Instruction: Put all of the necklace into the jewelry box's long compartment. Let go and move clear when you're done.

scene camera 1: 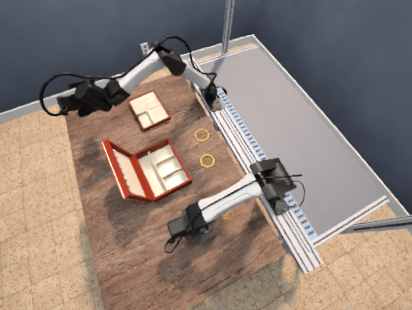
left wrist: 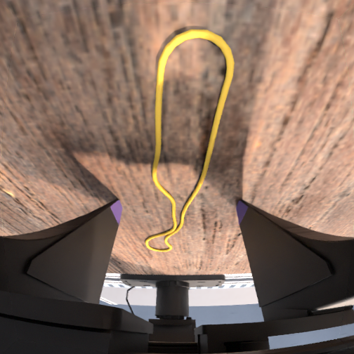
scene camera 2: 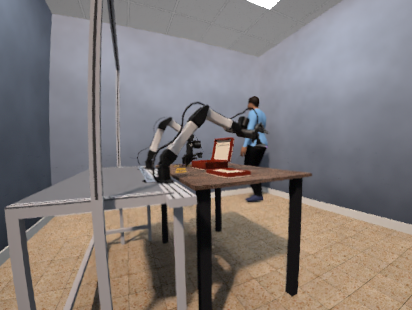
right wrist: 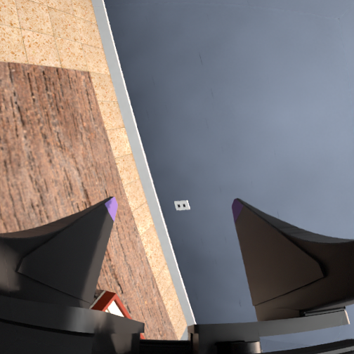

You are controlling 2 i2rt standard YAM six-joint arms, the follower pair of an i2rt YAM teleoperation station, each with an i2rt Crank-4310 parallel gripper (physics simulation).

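Pixels of known places: right gripper, fingertip midpoint: [scene camera 2: 268, 140]; left arm's base, origin of the base link: [scene camera 2: 149, 169]; right arm's base, origin of the base link: [scene camera 1: 210, 97] [scene camera 2: 163, 180].
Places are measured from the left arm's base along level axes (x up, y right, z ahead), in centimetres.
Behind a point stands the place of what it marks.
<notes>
The yellow necklace [left wrist: 158, 120] [scene camera 1: 228, 215] {y 0.2, x 1.4, z 22.9 cm} lies on the table as a long loop, pinched narrow near its lower end in the left wrist view. My left gripper [left wrist: 178, 203] is open above it, its fingertips on either side of the narrow part; the arm hides much of the necklace in scene camera 1. The red jewelry box [scene camera 1: 186, 170] {y 23.8, x 6.6, z 30.8 cm} [scene camera 2: 210, 164] {y 42.4, x 5.1, z 35.7 cm} stands with its lid open; its long compartment [scene camera 1: 151, 175] {y 30.2, x 1.7, z 45.9 cm} runs between the lid side and a divider, beside several small compartments. My right gripper [right wrist: 174, 200] is open and empty, high over the table's far-left corner in scene camera 1.
Two yellow rings [scene camera 1: 195, 134] {y 41.6, x 1.6, z 18.7 cm} [scene camera 1: 201, 160] {y 27.2, x 1.8, z 22.0 cm} lie between the box and the rail. A shallow red tray [scene camera 1: 159, 124] {y 54.8, x 1.9, z 33.2 cm} [scene camera 2: 229, 173] {y 76.7, x 3.4, z 29.7 cm} with compartments lies beyond the box, below the right arm. A person [scene camera 2: 257, 125] in blue stands behind the table.
</notes>
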